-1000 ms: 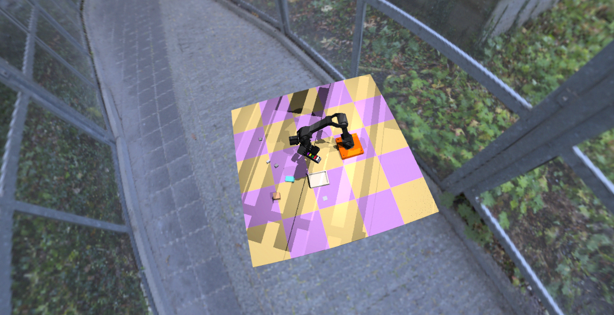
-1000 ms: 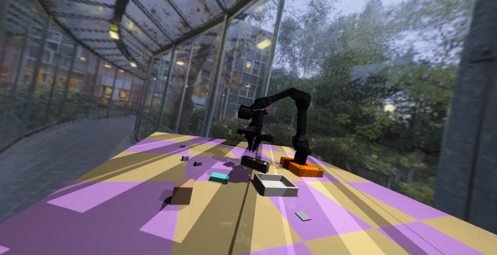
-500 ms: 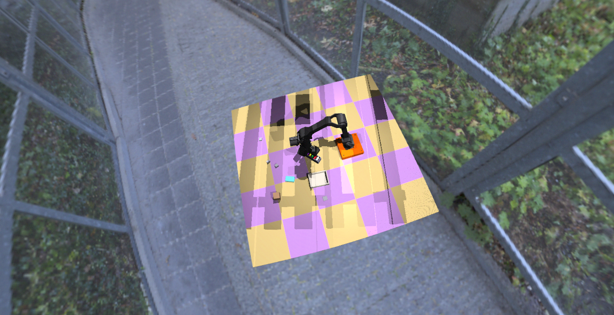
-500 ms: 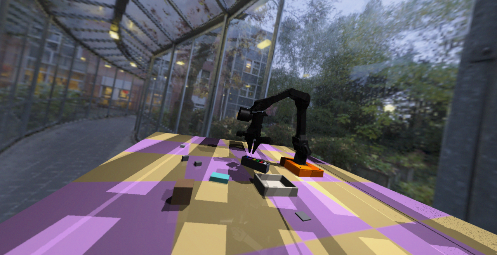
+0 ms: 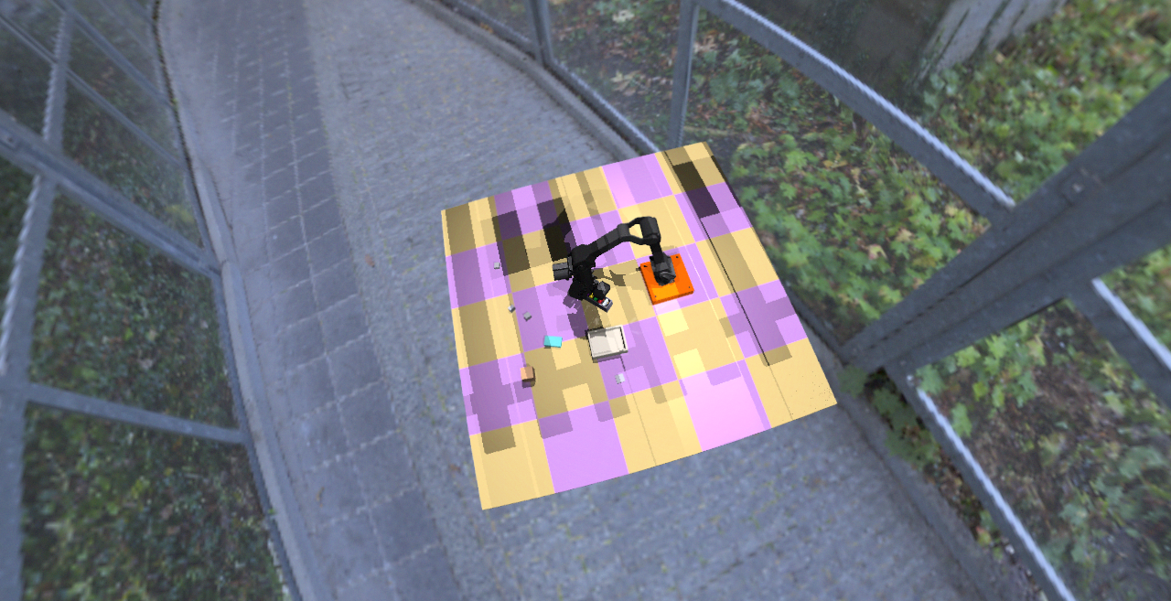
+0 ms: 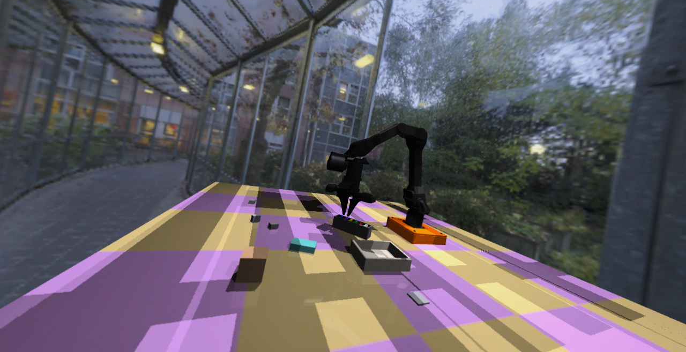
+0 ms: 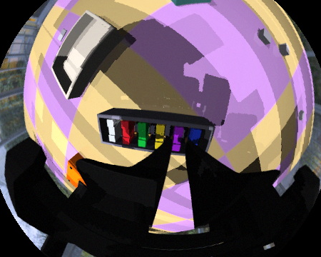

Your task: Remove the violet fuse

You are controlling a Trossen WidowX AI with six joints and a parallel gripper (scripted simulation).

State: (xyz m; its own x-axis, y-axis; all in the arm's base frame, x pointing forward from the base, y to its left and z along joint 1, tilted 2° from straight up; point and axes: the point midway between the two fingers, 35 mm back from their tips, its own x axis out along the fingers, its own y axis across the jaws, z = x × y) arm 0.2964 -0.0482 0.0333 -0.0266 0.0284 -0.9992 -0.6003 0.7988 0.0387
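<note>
The violet fuse lies 2 cm below my gripper tip. From my gripper tip the other things lie so: teal block: 18 cm ahead, 13 cm to the left, 4 cm below; then flat grey tile: 35 cm to the left, 5 cm below; then grey tray: 21 cm to the left, 5 cm below, 1 cm behind.
</note>
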